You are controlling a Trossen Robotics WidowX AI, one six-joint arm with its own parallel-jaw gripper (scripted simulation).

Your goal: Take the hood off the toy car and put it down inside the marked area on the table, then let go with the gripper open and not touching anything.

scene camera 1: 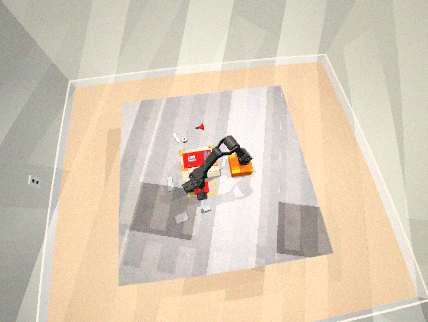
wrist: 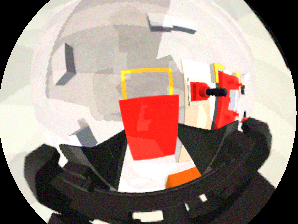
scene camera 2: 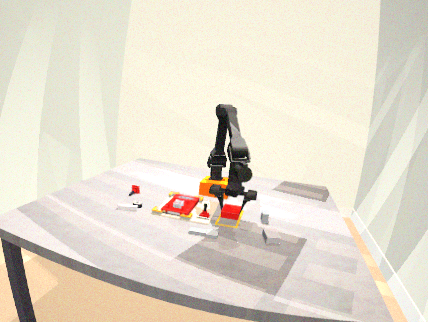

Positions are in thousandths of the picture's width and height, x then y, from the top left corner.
Scene:
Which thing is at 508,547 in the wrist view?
A red hood.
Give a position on a toy car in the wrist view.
743,525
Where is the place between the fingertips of my gripper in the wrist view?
508,574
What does my gripper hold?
A red hood.

